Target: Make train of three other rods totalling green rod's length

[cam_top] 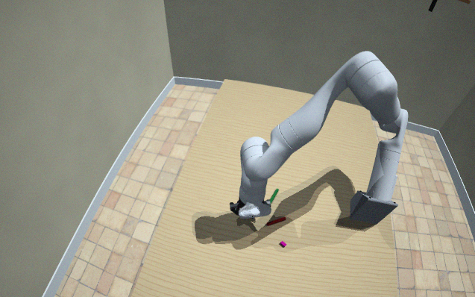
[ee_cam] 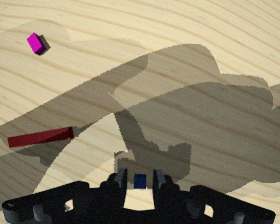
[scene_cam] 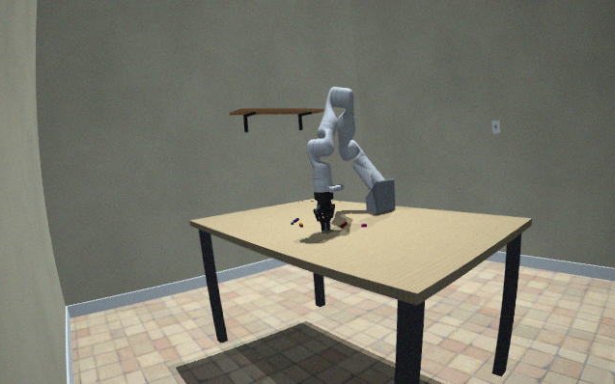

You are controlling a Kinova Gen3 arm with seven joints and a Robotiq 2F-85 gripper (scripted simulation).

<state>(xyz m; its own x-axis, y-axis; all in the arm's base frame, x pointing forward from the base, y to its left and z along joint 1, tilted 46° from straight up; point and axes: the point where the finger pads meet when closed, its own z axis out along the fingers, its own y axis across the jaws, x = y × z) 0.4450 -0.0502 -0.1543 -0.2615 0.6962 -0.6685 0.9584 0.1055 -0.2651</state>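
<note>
Now: hand 60 mm past the purple rod, 270 mm to the left of it and 10 mm above it. Also, from my hand: magenta rod 130 mm behind, 90 mm to the left, 10 mm below; then green rod 80 mm behind, 90 mm to the right, 10 mm below; then red rod 100 mm behind, 10 mm to the left, 10 mm below.
</note>
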